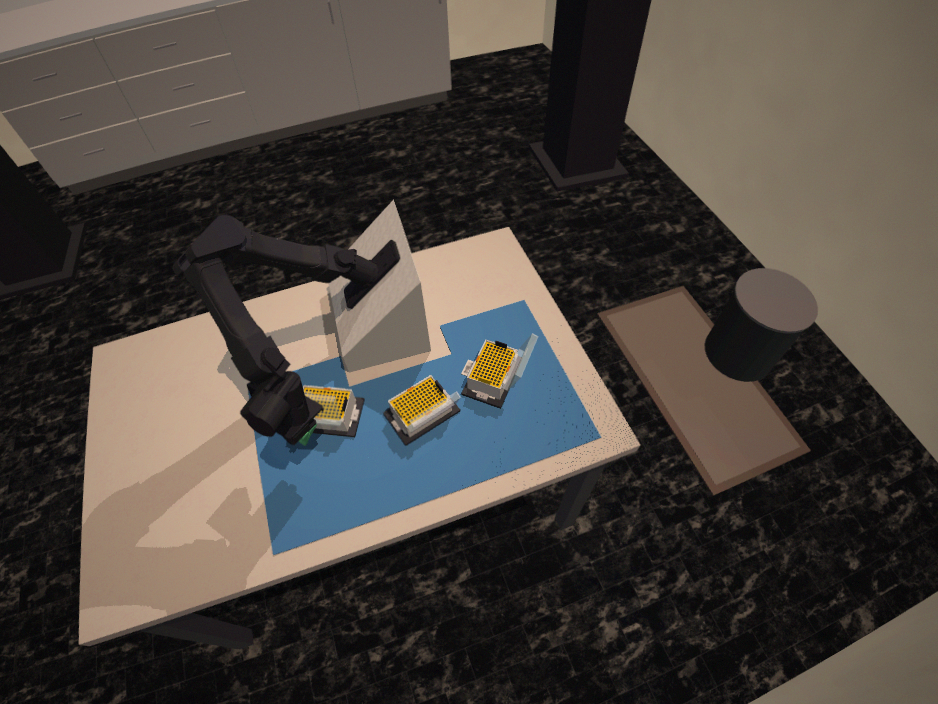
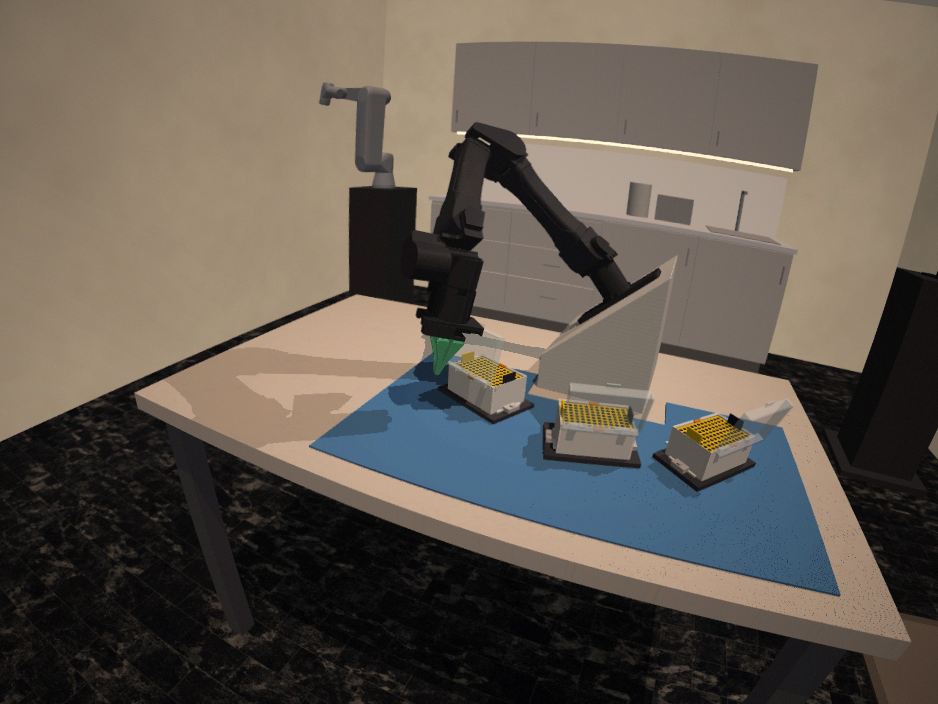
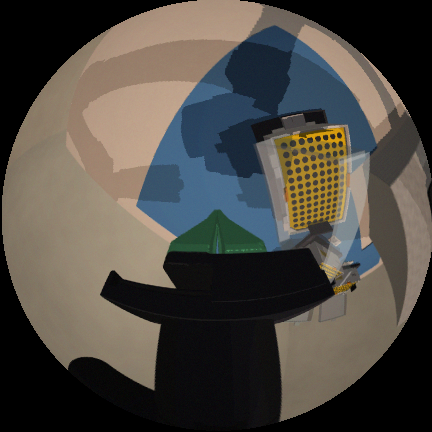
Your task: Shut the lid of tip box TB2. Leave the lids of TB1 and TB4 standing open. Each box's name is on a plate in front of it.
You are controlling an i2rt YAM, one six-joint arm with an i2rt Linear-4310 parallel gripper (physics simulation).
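Frame: origin at the arm's base, x left, y ahead, z down, level; centimetres.
Where they show: gripper, fingertip midpoint: [image 1: 303,443] [image 2: 436,373] [image 3: 216,214]; arm's base, origin of the base link: [image 1: 372,275] [image 2: 620,298].
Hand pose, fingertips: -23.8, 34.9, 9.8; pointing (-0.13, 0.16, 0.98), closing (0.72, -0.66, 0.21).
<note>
Each offset is from my fingertips to the top centre of the thing, as dx, dy, dz. "spot": to the spot under its first point. Level surfaces: height alone.
Three white tip boxes with yellow racks stand on dark bases; no name plate is legible, so I cannot tell which is TB2. The left box [image 1: 331,406] [image 2: 482,395] [image 3: 315,180] has its clear lid @(+3.5, -6.3, -7.8) [image 2: 485,347] [image 3: 356,200] standing open. The middle box @(+26.7, -5.1, +1.3) [image 1: 418,403] [image 2: 596,441] has its clear lid @(spot: +29.0, +4.4, -6.3) [image 2: 606,393] raised. The right box @(+45.7, -9.3, +1.3) [image 1: 492,367] [image 2: 709,458] has its lid @(+51.8, -4.3, -7.5) [image 1: 528,356] [image 2: 768,421] tilted outward, open. My gripper [image 1: 306,437] [image 2: 439,369] [image 3: 216,214] is shut and empty, its green fingers pointing down beside the left box's outer end, above the mat.
The blue mat @(dz +7.9) [image 1: 439,469] [image 2: 530,492] lies under the boxes on the pale table [image 1: 166,575] [image 2: 363,500]. The wedge-shaped arm mount [image 1: 386,325] [image 2: 628,348] stands behind the left and middle boxes.
</note>
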